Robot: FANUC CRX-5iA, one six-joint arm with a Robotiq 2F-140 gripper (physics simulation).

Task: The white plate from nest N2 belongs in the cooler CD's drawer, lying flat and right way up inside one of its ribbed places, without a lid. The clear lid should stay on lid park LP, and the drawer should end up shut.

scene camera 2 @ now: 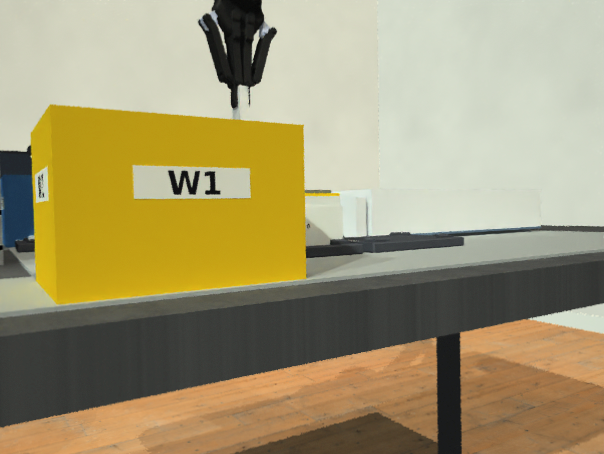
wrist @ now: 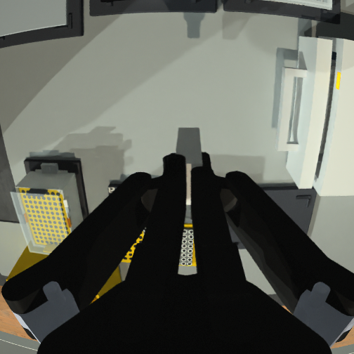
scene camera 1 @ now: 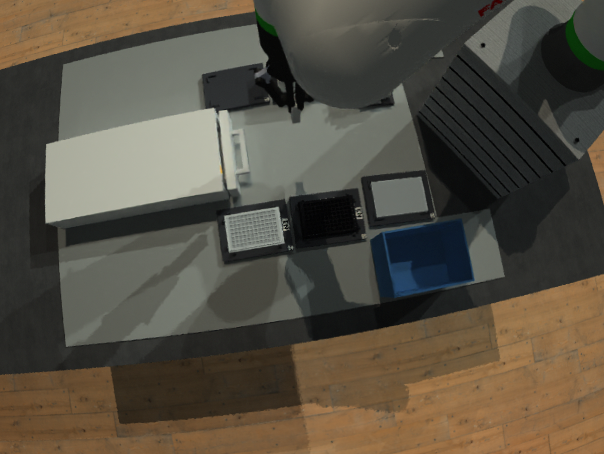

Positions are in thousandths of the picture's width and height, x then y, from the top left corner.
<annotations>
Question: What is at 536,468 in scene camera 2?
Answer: A yellow-topped box.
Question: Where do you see a yellow-topped box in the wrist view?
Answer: At 530,727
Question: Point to a white cooler CD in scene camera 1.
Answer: At 286,358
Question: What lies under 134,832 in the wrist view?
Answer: My gripper.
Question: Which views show my gripper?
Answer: Scene camera 2, the wrist view and scene camera 1: all of them.
</annotations>
